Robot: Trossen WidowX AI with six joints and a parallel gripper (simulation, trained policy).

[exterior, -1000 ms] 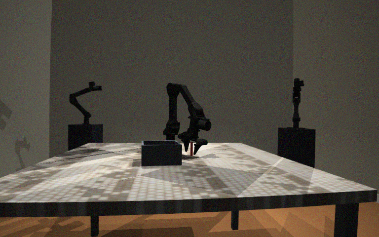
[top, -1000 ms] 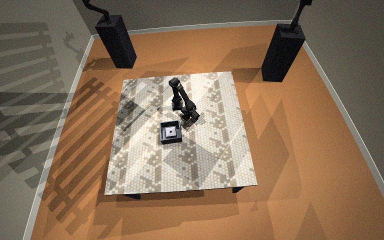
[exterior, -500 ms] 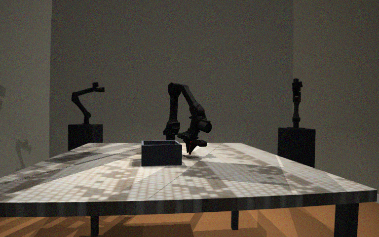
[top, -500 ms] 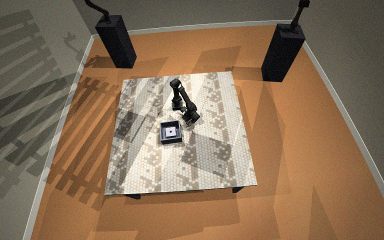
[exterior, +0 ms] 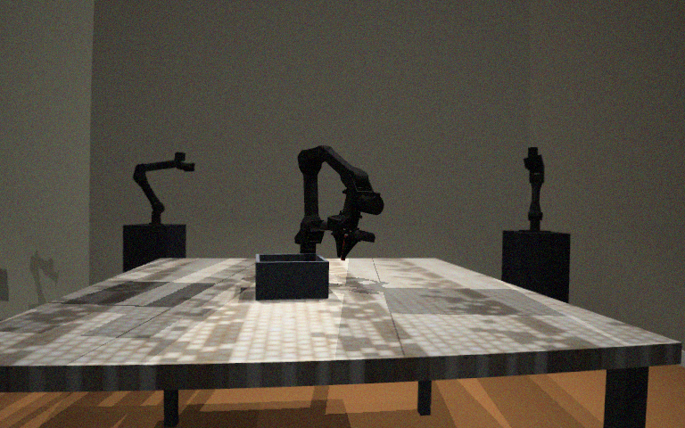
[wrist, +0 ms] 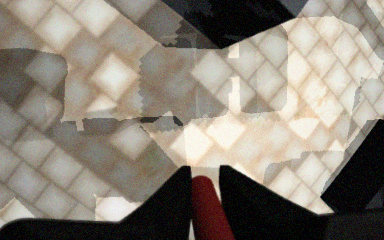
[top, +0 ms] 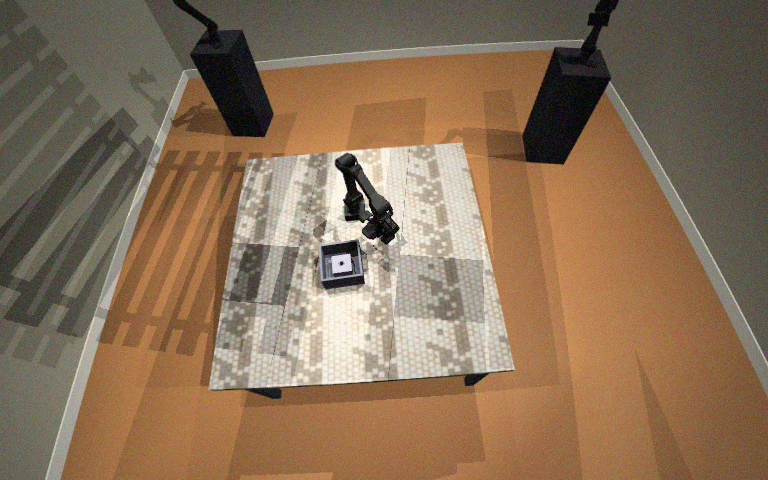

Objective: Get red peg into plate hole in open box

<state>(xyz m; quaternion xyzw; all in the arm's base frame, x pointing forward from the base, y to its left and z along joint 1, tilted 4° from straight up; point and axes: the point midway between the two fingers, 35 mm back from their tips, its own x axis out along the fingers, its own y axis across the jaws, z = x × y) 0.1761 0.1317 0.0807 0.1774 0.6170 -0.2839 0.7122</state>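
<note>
My gripper tip is now 150 mm short of the plate, 140 mm to the left of it and 40 mm above it. Also, from my gripper tip: red peg (30 mm above, 10 mm to the left, 10 mm behind); then dark box (150 mm ahead, 140 mm to the right, 60 mm below).
</note>
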